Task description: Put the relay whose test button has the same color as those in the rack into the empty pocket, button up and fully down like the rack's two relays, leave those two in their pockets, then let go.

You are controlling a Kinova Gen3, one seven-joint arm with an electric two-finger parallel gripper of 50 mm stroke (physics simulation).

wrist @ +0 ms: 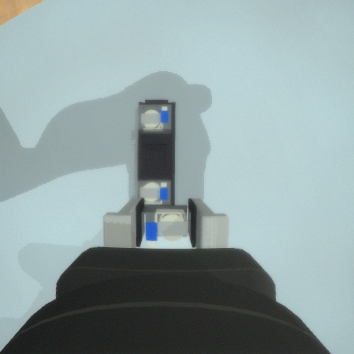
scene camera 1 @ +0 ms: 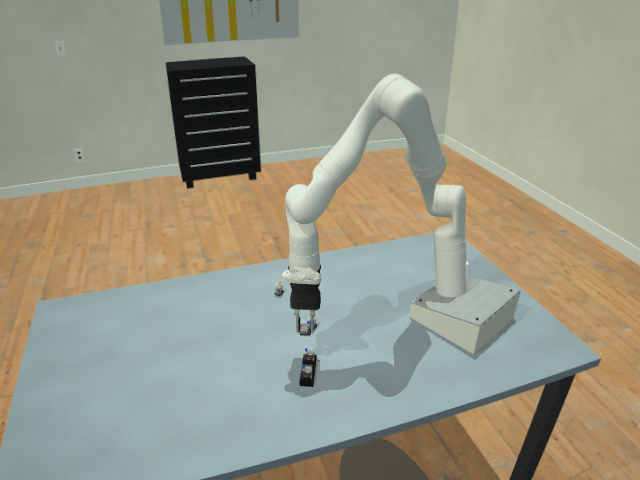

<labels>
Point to a blue-button relay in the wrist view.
162,226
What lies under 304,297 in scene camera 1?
The gripper.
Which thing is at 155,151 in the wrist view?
A black rack.
</labels>
